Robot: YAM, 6 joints.
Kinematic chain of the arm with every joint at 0, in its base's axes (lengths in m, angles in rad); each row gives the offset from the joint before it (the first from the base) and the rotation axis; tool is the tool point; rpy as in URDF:
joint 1: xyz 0 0 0.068 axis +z
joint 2: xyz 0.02 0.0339 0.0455 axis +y
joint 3: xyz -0.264 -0.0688 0 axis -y
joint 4: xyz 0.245 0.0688 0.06 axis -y
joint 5: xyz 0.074 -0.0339 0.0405 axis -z
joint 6: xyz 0.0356 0 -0.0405 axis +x
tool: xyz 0 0 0 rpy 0 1.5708 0
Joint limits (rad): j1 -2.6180..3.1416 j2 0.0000..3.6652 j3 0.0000..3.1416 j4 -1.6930..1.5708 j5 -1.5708..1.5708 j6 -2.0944..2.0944
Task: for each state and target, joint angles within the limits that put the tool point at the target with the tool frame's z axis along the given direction. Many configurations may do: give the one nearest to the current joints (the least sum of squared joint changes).
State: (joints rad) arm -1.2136 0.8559 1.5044 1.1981 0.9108 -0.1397
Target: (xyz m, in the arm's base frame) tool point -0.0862 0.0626 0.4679 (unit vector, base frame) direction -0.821 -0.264 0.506
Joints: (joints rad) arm -0.9014 0.3496 0.9180 1.5411 0.9403 -0.1397
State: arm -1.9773 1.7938 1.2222 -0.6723 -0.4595 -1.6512
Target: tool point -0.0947 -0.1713 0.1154 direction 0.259 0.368 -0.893
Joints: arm -2.0840 1.6912 0.7523 -1.0967 -0.0450 -1.6512
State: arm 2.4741 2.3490 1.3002 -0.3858 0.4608 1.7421
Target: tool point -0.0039 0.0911 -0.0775 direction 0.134 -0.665 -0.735
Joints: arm 1.6462 2.6412 0.4800 -0.1511 0.0836 1.7421
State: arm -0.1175 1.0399 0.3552 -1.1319 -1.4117 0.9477
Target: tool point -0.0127 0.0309 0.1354 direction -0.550 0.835 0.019
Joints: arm 0.1692 1.5937 0.0019 -1.5971 -1.1571 0.9477
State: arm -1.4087 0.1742 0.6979 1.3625 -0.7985 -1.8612
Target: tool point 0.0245 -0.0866 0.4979 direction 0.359 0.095 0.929
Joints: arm -1.4412 0.8863 0.9394 1.5691 -0.3770 -1.8612
